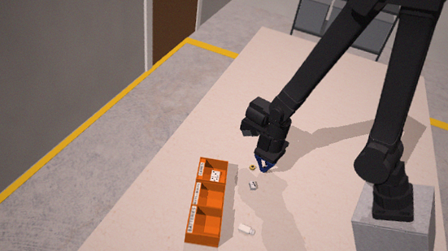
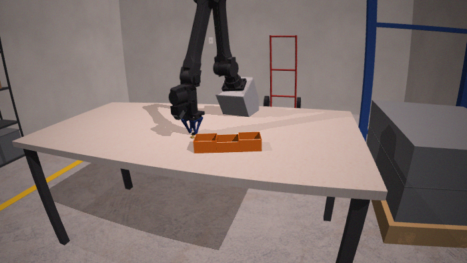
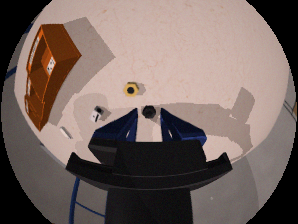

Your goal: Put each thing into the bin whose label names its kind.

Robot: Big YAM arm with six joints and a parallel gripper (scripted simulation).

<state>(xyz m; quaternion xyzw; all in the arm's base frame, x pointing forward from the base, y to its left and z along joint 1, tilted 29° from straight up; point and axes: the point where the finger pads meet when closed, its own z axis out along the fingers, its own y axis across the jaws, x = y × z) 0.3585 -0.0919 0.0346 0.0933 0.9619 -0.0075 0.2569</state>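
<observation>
Right now my hand is 1 cm above the black nut. Also, from my hand: grey thing: 1 cm ahead, 8 cm to the left, 1 cm below; then white domino: 12 cm ahead, 12 cm to the left; then brass nut: 4 cm ahead, 1 cm to the left, 1 cm below.
</observation>
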